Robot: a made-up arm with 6 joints.
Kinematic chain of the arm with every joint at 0, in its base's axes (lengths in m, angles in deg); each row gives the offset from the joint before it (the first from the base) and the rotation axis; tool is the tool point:
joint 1: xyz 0 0 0.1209 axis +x
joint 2: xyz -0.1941 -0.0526 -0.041 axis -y
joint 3: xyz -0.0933 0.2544 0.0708 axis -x
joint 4: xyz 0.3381 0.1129 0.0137 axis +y
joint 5: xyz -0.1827 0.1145 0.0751 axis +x
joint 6: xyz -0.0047 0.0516 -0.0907 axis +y
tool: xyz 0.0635 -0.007 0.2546
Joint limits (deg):
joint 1: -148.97..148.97
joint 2: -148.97..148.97
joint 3: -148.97..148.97
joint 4: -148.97..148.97
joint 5: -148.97..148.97
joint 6: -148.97..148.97
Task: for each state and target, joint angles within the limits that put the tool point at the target. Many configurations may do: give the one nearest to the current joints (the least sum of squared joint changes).
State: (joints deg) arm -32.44 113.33 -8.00 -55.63 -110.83 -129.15
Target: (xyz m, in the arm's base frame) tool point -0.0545 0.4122 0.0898
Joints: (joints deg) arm -33.43 137.27 -21.02 -73.51 -99.72 -127.93
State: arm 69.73 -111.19 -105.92 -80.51 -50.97 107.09
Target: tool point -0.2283 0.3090 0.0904
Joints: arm 61.33 -117.13 -113.75 -88.28 -84.68 98.35
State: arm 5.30 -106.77 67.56 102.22 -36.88 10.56
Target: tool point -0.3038 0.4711 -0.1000
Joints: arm 26.84 -74.34 60.13 102.56 -40.81 41.70
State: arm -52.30 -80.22 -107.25 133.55 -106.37 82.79
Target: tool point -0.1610 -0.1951 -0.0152
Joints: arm -80.15 -93.95 -113.87 137.95 -56.90 122.11
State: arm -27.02 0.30 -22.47 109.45 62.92 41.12
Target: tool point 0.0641 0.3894 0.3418
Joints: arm -9.28 30.96 -34.09 101.62 69.86 33.72
